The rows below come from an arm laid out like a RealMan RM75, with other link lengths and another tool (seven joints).
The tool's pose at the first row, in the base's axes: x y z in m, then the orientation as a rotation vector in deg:
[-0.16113 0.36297 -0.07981 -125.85 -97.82 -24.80]
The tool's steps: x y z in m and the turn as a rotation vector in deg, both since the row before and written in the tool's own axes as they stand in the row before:
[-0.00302 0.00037 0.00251 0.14 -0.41 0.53]
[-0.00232 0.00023 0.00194 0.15 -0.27 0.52]
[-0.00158 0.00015 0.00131 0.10 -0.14 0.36]
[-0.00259 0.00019 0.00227 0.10 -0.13 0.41]
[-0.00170 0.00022 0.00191 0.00 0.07 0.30]
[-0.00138 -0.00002 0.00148 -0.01 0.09 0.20]
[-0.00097 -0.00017 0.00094 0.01 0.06 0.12]
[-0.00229 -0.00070 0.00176 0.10 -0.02 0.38]
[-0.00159 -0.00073 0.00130 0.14 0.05 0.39]
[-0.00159 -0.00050 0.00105 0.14 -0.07 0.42]
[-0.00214 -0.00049 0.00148 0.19 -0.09 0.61]
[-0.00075 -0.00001 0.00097 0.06 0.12 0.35]
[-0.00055 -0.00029 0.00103 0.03 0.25 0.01]
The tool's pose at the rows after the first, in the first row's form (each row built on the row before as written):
[-0.16139 0.36133 -0.08339 -126.39 -97.39 -24.11]
[-0.16167 0.36008 -0.08614 -126.83 -96.89 -23.56]
[-0.16189 0.35922 -0.08800 -127.11 -96.52 -23.23]
[-0.16232 0.35787 -0.09114 -127.42 -96.09 -22.90]
[-0.16251 0.35713 -0.09359 -127.61 -95.70 -22.90]
[-0.16287 0.35656 -0.09550 -127.72 -95.42 -22.95]
[-0.16328 0.35616 -0.09674 -127.77 -95.25 -22.97]
[-0.16454 0.35510 -0.09921 -127.99 -94.80 -22.76]
[-0.16566 0.35447 -0.10097 -128.15 -94.29 -22.59]
[-0.16658 0.35368 -0.10252 -128.40 -93.81 -22.28]
[-0.16766 0.35260 -0.10468 -128.76 -93.10 -21.86]
[-0.16788 0.35237 -0.10586 -128.91 -92.62 -21.84]
[-0.16831 0.35242 -0.10698 -128.76 -92.48 -22.08]

